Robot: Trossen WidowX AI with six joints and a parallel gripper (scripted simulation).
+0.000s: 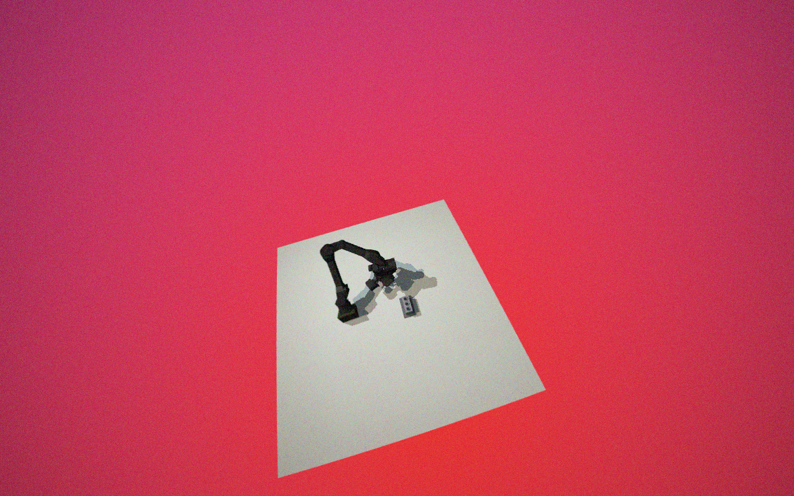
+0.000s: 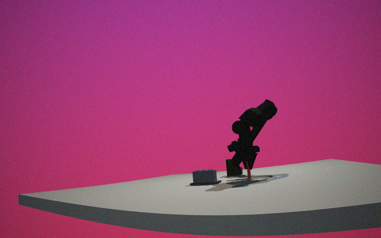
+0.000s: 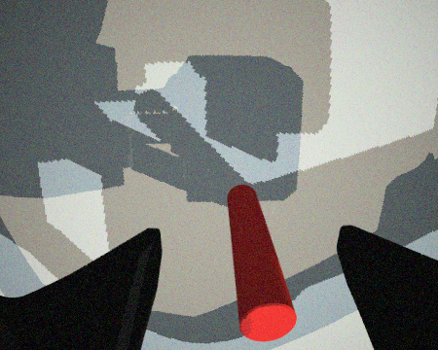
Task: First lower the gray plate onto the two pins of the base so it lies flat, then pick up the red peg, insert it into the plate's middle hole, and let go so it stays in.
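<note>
Now: gripper tip 170 mm to the left of the plate and 110 mm short of it. From my gripper tip the other things lie so: dark flat base: 170 mm to the right, 110 mm ahead, 30 mm below; then red peg: right at my gripper tip.
</note>
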